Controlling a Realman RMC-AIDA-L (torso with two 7-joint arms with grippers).
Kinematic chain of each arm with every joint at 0, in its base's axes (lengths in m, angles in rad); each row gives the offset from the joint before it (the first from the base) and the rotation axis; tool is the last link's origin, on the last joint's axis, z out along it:
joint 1: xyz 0 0 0.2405 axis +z
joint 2: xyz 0 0 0 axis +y
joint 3: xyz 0 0 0.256 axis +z
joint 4: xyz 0 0 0 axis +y
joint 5: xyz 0 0 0.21 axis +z
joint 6: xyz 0 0 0 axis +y
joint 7: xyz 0 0 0.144 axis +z
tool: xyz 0 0 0
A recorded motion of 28 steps. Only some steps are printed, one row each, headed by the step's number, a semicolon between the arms.
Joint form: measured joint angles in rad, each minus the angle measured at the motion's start. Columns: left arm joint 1, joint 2, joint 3, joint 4, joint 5, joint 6, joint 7; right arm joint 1, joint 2, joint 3, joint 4, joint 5, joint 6, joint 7.
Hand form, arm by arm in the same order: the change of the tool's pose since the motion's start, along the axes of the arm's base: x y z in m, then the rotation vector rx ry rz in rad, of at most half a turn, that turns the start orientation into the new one. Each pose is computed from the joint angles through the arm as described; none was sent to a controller.
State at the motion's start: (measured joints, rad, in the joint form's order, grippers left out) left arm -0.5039 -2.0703 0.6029 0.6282 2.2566 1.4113 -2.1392; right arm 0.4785 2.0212 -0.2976 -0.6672 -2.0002 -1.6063 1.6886
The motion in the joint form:
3: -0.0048 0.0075 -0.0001 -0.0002 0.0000 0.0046 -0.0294; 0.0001 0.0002 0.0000 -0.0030 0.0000 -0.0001 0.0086
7: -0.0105 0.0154 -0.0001 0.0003 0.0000 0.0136 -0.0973; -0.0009 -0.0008 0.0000 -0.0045 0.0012 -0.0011 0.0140
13: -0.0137 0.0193 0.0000 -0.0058 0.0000 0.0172 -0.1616; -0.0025 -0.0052 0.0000 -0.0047 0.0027 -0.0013 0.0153
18: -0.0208 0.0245 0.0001 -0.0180 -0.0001 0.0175 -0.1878; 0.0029 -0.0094 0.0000 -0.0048 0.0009 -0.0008 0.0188
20: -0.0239 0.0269 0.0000 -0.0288 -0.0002 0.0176 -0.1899; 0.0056 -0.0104 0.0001 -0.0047 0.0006 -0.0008 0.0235
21: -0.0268 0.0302 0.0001 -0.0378 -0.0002 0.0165 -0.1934; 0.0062 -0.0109 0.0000 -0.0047 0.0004 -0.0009 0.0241
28: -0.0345 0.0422 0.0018 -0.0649 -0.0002 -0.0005 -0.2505; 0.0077 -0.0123 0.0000 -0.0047 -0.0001 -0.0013 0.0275
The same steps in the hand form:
3: 0.0004 0.0019 0.0031 -0.0036 -0.0075 0.0207; -0.0001 0.0002 0.0005 -0.0019 0.0035 -0.0045
7: 0.0015 0.0038 0.0064 -0.0150 -0.0312 0.0738; 0.0001 0.0000 0.0014 -0.0024 0.0061 -0.0076
13: 0.0018 0.0041 0.0067 -0.0284 -0.0574 0.1314; 0.0011 -0.0001 0.0034 0.0003 0.0039 -0.0095
18: 0.0027 0.0052 0.0065 -0.0376 -0.0695 0.1545; 0.0001 0.0018 0.0051 -0.0002 0.0011 -0.0071
20: 0.0028 0.0050 0.0054 -0.0438 -0.0743 0.1589; -0.0006 0.0027 0.0055 -0.0018 0.0032 -0.0075
21: 0.0027 0.0052 0.0050 -0.0477 -0.0770 0.1642; -0.0007 0.0029 0.0056 -0.0021 0.0031 -0.0072
28: 0.0002 0.0069 0.0050 -0.0548 -0.0925 0.2281; -0.0010 0.0034 0.0062 -0.0034 0.0039 -0.0077

